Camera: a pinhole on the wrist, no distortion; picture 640 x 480 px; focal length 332.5 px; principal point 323.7 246.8 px. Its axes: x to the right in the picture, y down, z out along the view. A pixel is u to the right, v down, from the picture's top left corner.
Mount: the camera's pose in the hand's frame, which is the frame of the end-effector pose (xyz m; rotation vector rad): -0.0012 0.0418 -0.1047 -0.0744 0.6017 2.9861
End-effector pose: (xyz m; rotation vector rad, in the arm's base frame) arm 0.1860 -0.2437 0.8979 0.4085 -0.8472 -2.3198
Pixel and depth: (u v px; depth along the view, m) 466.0 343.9 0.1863
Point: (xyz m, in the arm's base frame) 0.2480 -0.1877 1.0128
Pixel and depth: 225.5 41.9 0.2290
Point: 0.2187 -0.4172 1.1036
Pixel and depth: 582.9 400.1 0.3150
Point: 0.3059 0.0066 1.1186
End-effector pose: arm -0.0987 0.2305 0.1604 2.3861 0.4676 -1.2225
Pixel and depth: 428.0 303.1 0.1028
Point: -0.0839 0.1707 0.2090
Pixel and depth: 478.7 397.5 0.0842
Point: -0.0942 0.1966 0.2157
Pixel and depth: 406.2 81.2 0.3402
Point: -0.0777 -0.1356 0.2223
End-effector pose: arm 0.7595 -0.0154 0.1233 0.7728 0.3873 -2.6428
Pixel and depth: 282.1 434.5 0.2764
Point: 0.6556 -0.0958 0.2900
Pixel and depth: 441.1 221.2 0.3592
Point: 0.8591 -0.2487 0.3329
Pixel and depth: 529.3 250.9 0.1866
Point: 0.8772 -0.1144 0.2213
